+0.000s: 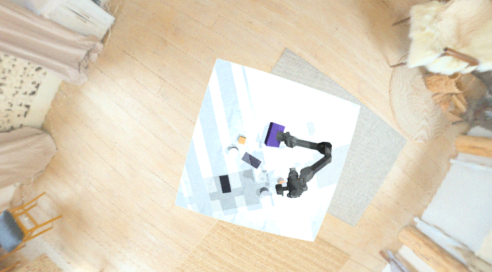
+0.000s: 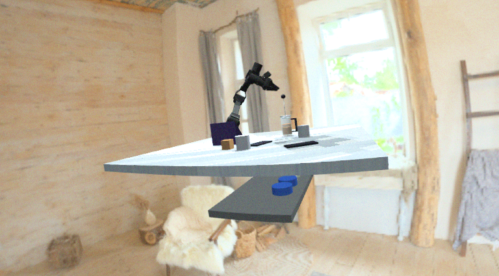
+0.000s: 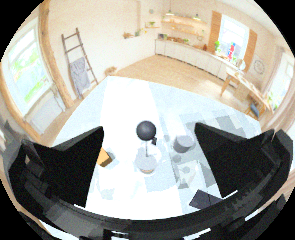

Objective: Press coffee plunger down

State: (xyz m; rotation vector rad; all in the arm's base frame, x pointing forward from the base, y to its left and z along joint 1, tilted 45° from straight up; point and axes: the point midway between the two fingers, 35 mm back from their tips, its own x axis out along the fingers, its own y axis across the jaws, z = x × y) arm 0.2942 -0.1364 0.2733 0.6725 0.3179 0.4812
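My gripper tip is 4 cm short of the coffee press, 1 cm to the right of it and 18 cm above it.
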